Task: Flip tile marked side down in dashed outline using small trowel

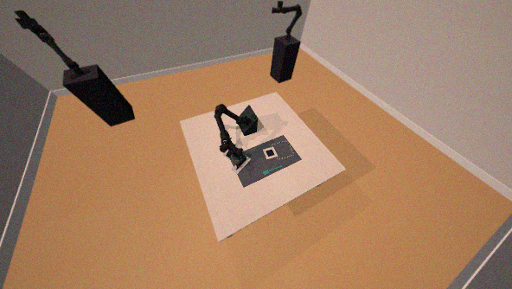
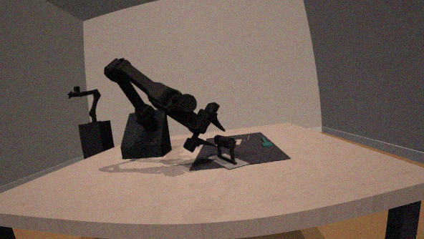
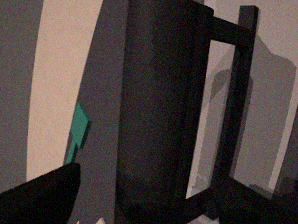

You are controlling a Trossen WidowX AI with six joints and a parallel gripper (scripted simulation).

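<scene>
The dark mat lies 7 cm ahead of my gripper tip, 23 cm to the left of it and 10 cm below it. The rest, counted from my gripper tip: white tile 5 cm ahead, 30 cm to the left, 8 cm below; then teal trowel 21 cm ahead, 20 cm to the left, 8 cm below.
</scene>
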